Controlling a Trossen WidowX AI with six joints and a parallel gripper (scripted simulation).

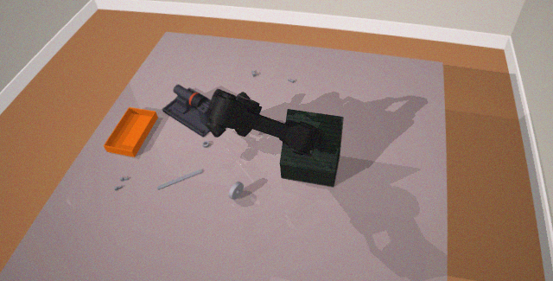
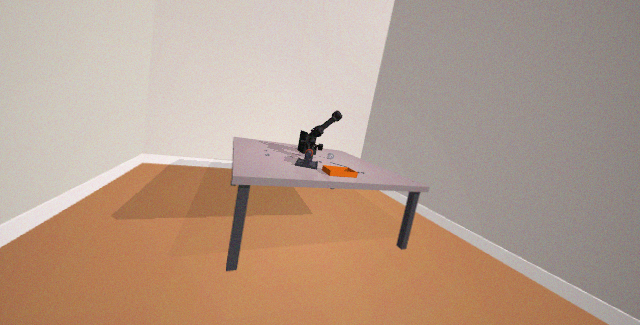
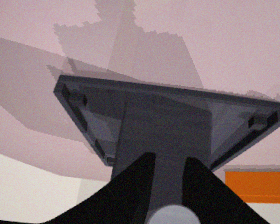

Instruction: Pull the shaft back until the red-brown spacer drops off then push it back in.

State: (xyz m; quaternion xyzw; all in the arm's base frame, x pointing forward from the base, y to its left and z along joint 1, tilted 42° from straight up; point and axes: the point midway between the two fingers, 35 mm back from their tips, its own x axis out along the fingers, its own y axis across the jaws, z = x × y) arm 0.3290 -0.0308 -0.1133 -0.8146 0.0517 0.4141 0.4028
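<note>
Right now my gripper tip is 5 cm short of the grey shaft, 2 cm to the left of it and 2 cm below it. Also, from my gripper tip: orange tray: 33 cm ahead, 9 cm to the left, 5 cm below; red-brown spacer: 11 cm ahead, 5 cm to the right, 2 cm above; small pin: 8 cm behind, 13 cm to the right, 5 cm below.
</note>
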